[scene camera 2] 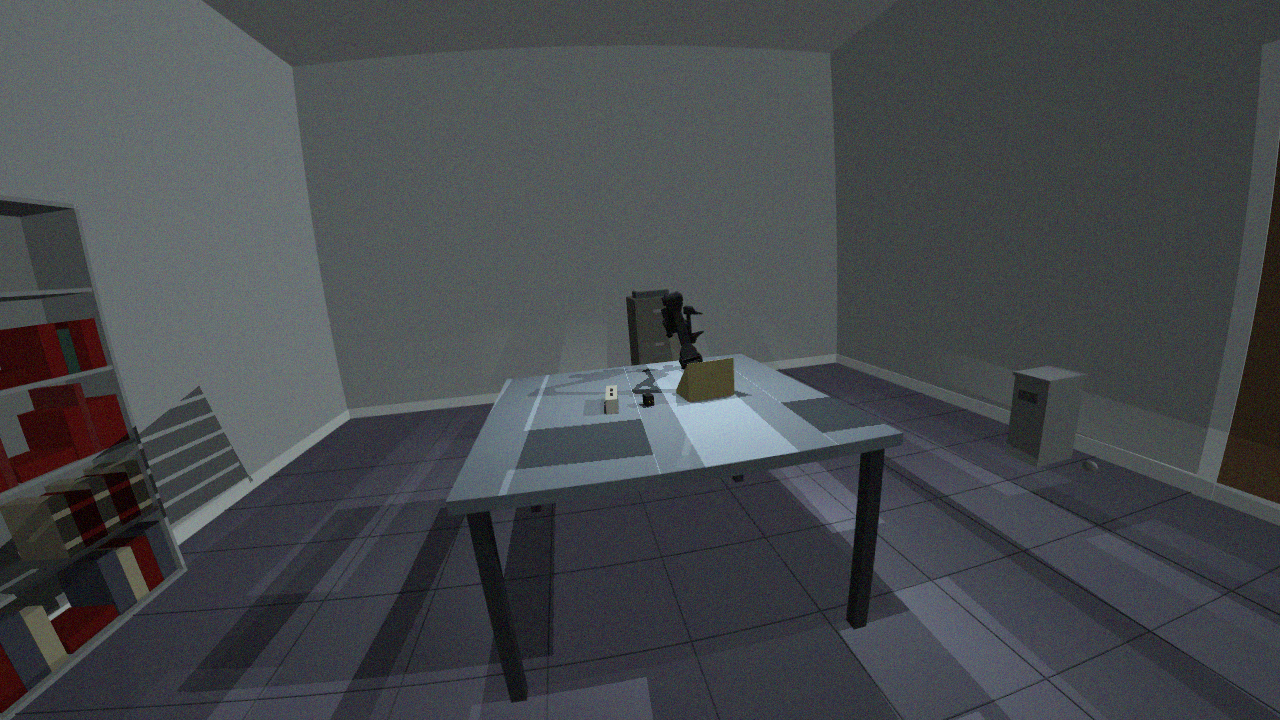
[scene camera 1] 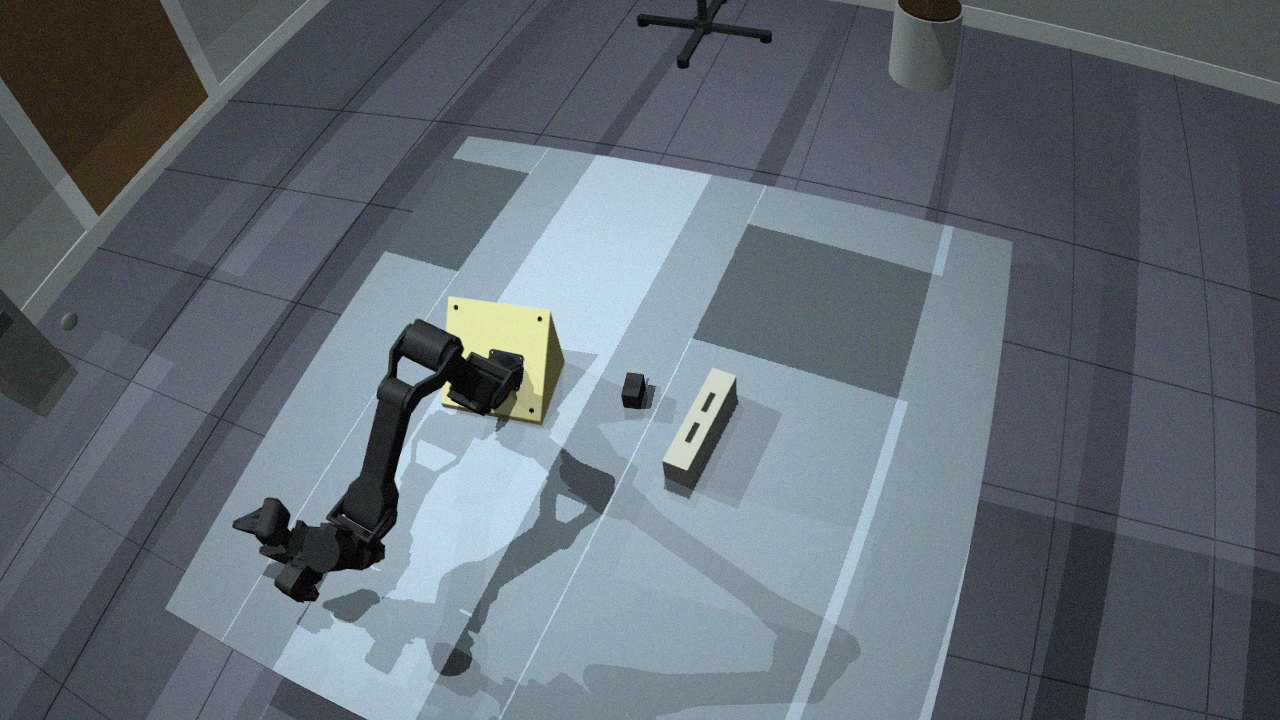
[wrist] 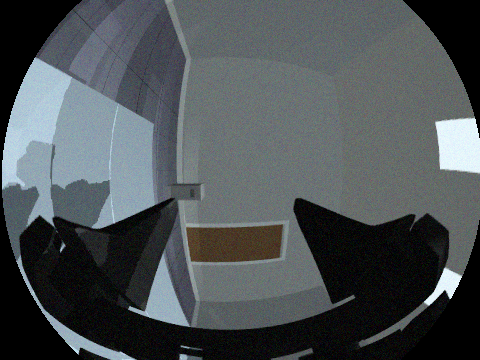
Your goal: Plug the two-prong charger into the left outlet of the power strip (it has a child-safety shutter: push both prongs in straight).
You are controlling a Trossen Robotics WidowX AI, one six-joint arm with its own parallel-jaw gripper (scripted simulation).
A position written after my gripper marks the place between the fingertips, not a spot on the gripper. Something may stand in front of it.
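Observation:
My gripper (scene camera 1: 246,537) is open, with nothing held in it, and the wrist view shows me the gripper too (wrist: 236,204). I can also see a black two-prong charger (scene camera 1: 632,394), though in the wrist view the charger is out of frame.

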